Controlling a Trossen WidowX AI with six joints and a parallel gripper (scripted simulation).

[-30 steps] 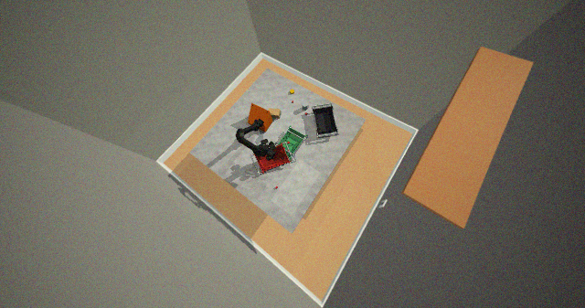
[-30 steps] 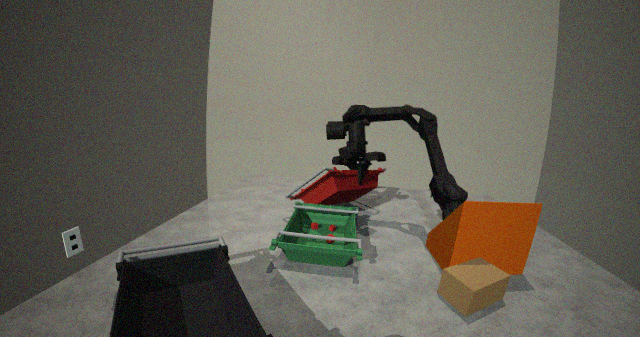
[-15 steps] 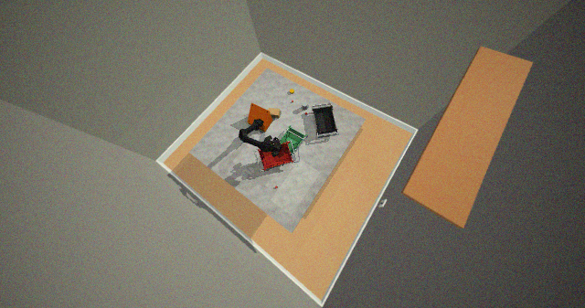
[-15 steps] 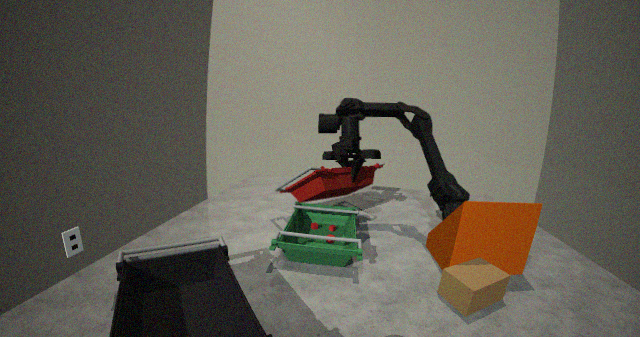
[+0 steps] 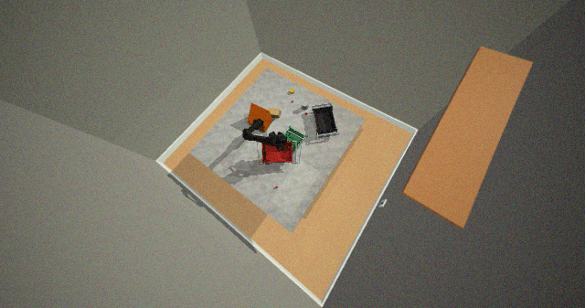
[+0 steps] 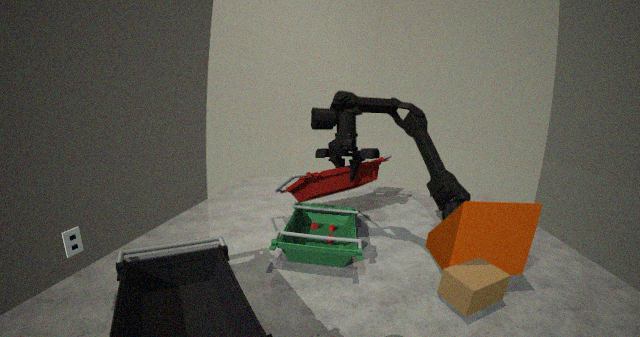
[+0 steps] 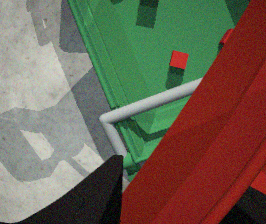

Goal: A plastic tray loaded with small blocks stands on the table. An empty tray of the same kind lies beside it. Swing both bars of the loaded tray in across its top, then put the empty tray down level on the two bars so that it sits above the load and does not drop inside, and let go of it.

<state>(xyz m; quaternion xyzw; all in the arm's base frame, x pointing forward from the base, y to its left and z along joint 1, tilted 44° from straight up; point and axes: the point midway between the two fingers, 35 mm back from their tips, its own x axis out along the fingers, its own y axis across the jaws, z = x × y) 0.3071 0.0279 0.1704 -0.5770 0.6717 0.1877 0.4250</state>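
Right now the red tray is 5 cm ahead of my gripper tip and 7 cm to the right of it. The rest, counted from my gripper tip: tan box (30 cm behind, 28 cm to the left, 12 cm below); red cube (21 cm ahead, 31 cm to the right, 14 cm below); yellow piece (32 cm behind, 62 cm to the left, 14 cm below).
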